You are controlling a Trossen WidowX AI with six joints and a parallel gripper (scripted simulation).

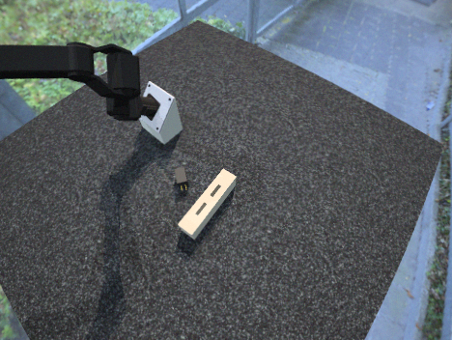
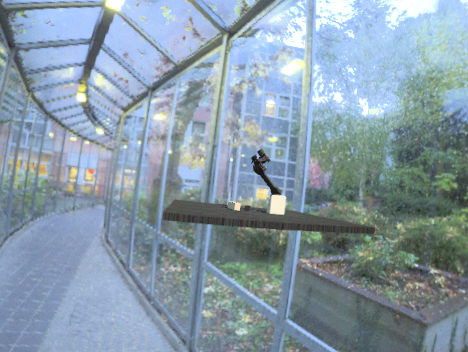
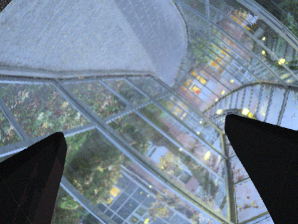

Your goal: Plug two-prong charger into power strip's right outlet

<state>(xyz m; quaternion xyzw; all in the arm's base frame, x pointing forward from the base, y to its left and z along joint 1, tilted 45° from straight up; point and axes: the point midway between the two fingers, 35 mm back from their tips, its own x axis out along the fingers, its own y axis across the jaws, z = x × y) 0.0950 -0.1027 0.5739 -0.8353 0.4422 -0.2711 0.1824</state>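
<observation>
The two-prong charger is 10 cm ahead of my gripper tip, 43 cm to the left of it and 39 cm below it.
</observation>
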